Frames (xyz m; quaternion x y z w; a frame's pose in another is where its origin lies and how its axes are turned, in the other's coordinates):
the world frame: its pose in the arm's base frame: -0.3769 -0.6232 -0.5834 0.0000 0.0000 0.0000 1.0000
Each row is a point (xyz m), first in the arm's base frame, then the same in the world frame.
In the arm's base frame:
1: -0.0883 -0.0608 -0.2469
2: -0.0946 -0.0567 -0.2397
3: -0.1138 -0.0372 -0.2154
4: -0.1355 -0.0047 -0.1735
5: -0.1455 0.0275 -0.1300
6: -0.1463 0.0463 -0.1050
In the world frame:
1: 0.2886 0.5624 0.3365
2: 0.2823 0.5665 0.3437
3: 0.2631 0.5860 0.3680
4: 0.2414 0.6185 0.4099
5: 0.2314 0.6507 0.4534
6: 0.2306 0.6695 0.4784

